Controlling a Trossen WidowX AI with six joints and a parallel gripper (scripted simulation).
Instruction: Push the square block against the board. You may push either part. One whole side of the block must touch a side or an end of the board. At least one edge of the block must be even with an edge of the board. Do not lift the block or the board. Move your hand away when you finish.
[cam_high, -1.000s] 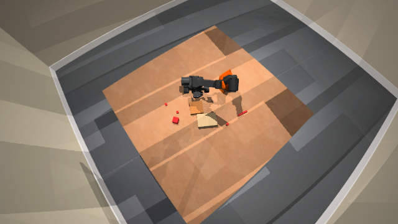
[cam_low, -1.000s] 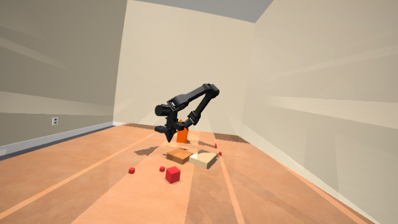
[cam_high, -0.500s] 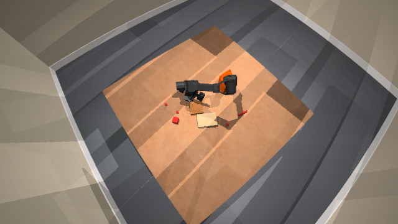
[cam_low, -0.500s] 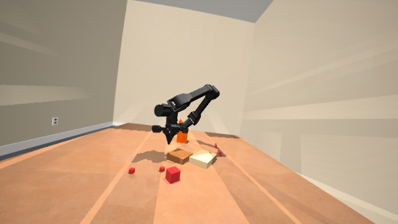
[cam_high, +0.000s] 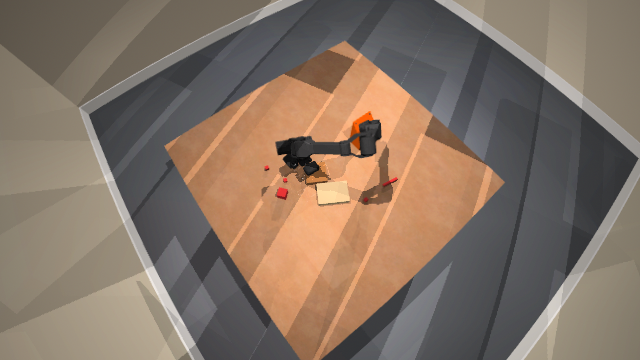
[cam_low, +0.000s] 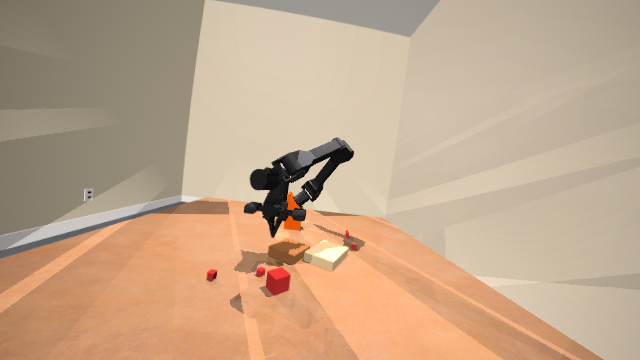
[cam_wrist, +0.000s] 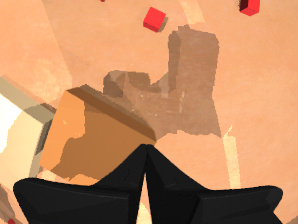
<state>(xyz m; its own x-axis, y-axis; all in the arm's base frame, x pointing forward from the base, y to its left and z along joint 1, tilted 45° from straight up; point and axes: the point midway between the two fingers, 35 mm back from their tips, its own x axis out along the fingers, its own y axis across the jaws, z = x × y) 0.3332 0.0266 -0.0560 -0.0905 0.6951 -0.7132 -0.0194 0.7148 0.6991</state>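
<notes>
The brown square block is 40 mm behind my gripper tip, 50 mm to the left of it and 50 mm below it. Round my gripper tip: red stick 320 mm behind, 280 mm to the left, 60 mm below; then cream board 50 mm behind, 180 mm to the left, 50 mm below.
</notes>
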